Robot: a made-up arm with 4 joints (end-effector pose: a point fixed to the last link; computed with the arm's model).
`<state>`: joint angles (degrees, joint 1 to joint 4).
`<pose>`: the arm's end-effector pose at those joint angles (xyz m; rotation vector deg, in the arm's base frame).
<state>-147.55 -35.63 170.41 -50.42</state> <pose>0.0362 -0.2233 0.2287 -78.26 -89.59 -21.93</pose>
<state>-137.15 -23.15 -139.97 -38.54</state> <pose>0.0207 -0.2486 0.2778 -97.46 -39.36 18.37</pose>
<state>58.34 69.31 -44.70 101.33</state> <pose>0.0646 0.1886 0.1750 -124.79 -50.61 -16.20</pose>
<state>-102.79 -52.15 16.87 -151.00</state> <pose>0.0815 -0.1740 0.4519 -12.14 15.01 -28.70</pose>
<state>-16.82 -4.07 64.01 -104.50</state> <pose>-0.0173 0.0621 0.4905 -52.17 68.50 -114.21</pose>
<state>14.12 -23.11 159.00 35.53</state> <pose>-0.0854 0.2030 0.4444 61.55 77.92 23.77</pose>
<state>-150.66 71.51 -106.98 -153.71</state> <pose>0.1311 -0.2455 0.3494 62.21 9.77 96.61</pose>
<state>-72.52 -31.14 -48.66 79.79</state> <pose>-0.0658 -0.0756 0.5518 56.84 -91.25 18.77</pose>
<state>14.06 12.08 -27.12 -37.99</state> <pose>-0.0890 0.1844 0.3560 73.49 -103.02 75.02</pose>
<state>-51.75 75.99 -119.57 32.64</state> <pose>0.0703 -0.0001 0.5891 79.56 -26.92 -53.50</pose>
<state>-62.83 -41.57 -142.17 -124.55</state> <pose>-0.0749 -0.1021 0.4533 -93.17 -83.62 91.15</pose>
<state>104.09 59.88 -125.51 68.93</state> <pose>0.0422 0.1030 -0.0011 -74.38 -42.30 27.84</pose>
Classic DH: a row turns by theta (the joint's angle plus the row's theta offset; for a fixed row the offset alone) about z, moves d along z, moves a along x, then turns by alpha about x. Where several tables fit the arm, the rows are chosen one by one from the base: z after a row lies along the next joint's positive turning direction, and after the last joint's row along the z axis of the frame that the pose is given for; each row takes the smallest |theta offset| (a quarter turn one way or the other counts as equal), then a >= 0, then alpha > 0; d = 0 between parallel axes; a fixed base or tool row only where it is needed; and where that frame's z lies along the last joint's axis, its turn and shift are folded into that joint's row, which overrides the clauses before.
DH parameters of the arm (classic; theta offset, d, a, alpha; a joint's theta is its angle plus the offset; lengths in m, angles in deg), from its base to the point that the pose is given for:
base (fixed): -72.71 0.2956 0.021 91.24
joint 1: 0 -0.0053 -0.1476 88.76
joint 2: -70.75 -0.132 -0.0435 -69.4
joint 3: 0 -0.0606 0.0371 69.4
joint 4: 15.33 0.0394 -0.0465 -64.13
tool (fixed): 138.58 0.0119 0 0

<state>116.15 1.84 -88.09 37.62</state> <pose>-0.0505 -0.0041 0.0033 -68.98 -11.76 78.86</pose>
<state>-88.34 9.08 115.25 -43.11</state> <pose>0.0453 -0.1608 0.4637 -57.24 -146.36 35.17</pose>
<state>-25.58 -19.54 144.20 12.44</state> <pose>-0.0264 0.0660 0.5413 94.57 101.13 9.16</pose>
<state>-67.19 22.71 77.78 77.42</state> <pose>0.0995 -0.0833 0.5429 -93.29 -68.82 -50.53</pose>
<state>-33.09 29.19 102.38 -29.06</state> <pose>0.0013 0.0456 0.5076 -83.06 -128.22 89.43</pose>
